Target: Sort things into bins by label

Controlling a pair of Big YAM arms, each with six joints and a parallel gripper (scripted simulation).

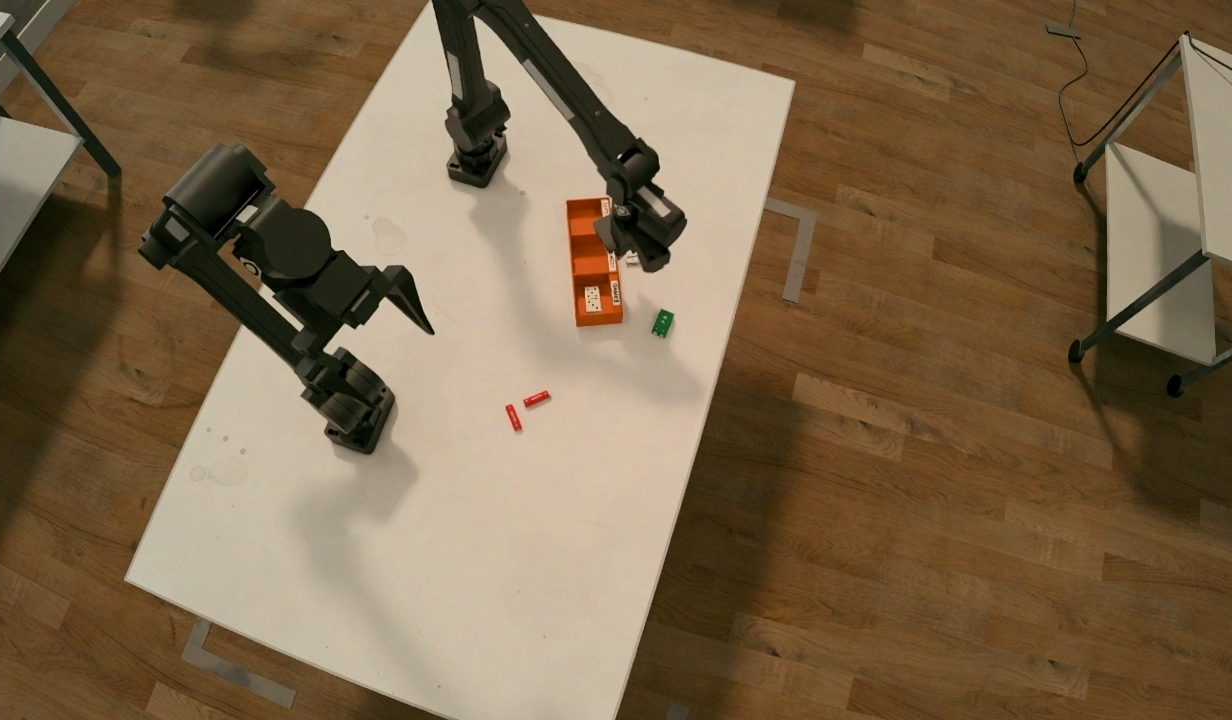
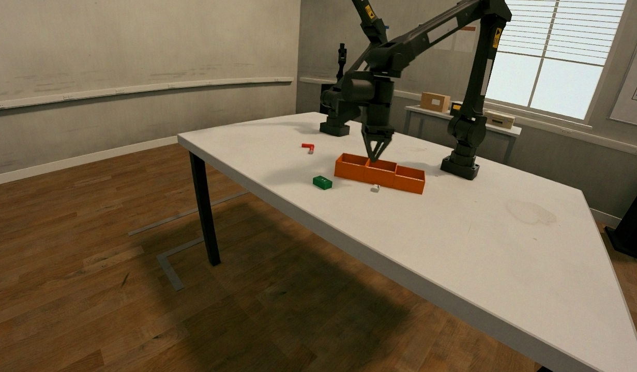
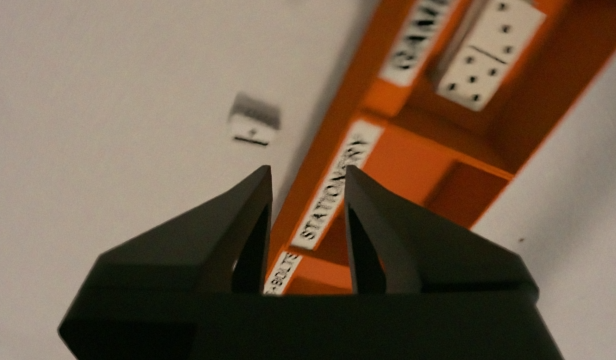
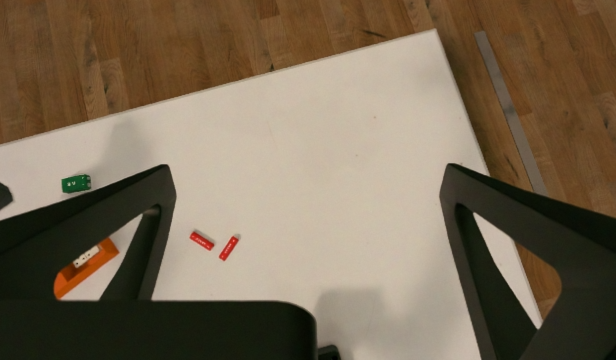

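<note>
Right now the white sharpener-like block is 7 cm below my left hand, 3 cm to the left of it and 1 cm ahead of it. The rest, counted from my left hand: orange three-compartment bin: 6 cm below, 6 cm behind.
</note>
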